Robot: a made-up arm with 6 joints.
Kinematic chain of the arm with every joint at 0, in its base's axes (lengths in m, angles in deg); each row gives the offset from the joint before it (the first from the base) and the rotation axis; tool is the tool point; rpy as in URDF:
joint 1: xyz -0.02 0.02 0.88 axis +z
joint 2: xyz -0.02 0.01 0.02 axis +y
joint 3: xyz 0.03 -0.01 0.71 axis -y
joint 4: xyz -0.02 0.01 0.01 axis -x
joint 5: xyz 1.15 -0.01 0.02 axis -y
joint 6: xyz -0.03 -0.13 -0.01 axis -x
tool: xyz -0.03 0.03 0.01 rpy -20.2 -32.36 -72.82
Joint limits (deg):
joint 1: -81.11..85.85
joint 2: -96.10..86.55
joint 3: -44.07..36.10
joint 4: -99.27..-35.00
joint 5: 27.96..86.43
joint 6: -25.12..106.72
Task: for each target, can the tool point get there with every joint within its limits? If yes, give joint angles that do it. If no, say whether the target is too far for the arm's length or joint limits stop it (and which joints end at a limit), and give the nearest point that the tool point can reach.
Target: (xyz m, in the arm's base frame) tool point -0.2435 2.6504 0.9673
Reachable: no: too far | nearest point 0.0261 1.6695 0.9427 | short by 1.018 m
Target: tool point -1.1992 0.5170 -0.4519
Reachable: no: joint limits stop it (at a limit: joint 1, joint 2, joint 4, joint 6) | nearest point -0.0697 0.4837 -0.2153 | short by 1.155 m
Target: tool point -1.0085 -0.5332 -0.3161
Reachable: no: joint limits stop it (at a limit: joint 1, joint 2, joint 4, joint 5, joint 6) | nearest point -0.0344 -0.4026 -0.2269 | short by 0.987 m
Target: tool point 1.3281 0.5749 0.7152
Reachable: yes | joints 21.81 47.87 18.94 -70.65 64.88 39.64
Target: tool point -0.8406 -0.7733 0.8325
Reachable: no: joint limits stop it (at a limit: joint 1, joint 3, joint 4, joint 5, joint 6) | nearest point 0.0084 -0.7259 0.8241 | short by 0.850 m
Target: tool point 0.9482 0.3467 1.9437
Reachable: yes | joints 19.78 -8.36 14.64 -57.84 79.00 91.74
